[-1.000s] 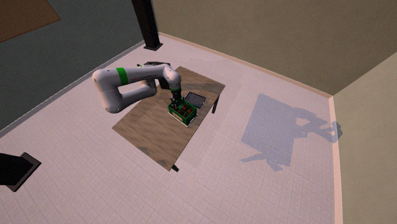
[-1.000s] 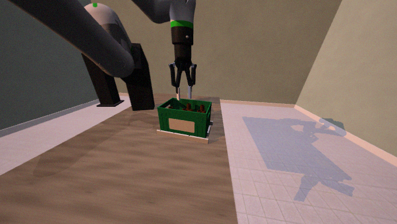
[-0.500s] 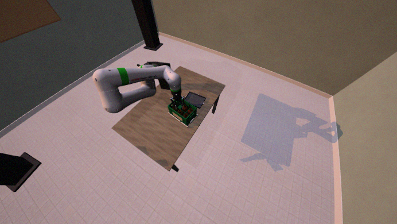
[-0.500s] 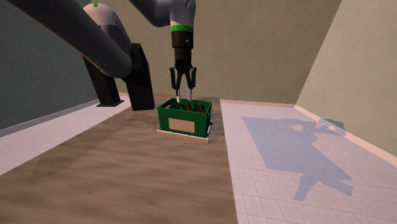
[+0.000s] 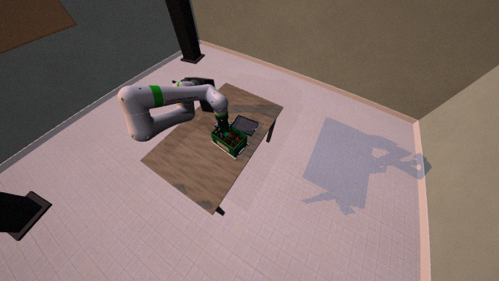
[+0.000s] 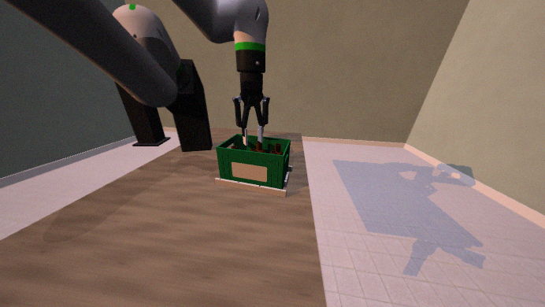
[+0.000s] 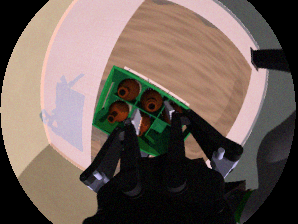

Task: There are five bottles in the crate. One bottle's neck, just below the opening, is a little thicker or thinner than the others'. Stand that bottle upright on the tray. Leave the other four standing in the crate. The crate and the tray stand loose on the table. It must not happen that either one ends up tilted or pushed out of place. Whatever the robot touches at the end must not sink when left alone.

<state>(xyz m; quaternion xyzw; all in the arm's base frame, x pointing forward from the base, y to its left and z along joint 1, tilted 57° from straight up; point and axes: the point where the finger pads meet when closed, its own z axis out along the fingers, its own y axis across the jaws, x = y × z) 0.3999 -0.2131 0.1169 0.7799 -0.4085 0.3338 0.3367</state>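
Right now the brown bottle is 14 cm below my hand. Also, from my hand: dark tray (31 cm to the left, 21 cm below, 6 cm ahead); green crate (14 cm below, 4 cm to the left, 1 cm ahead).
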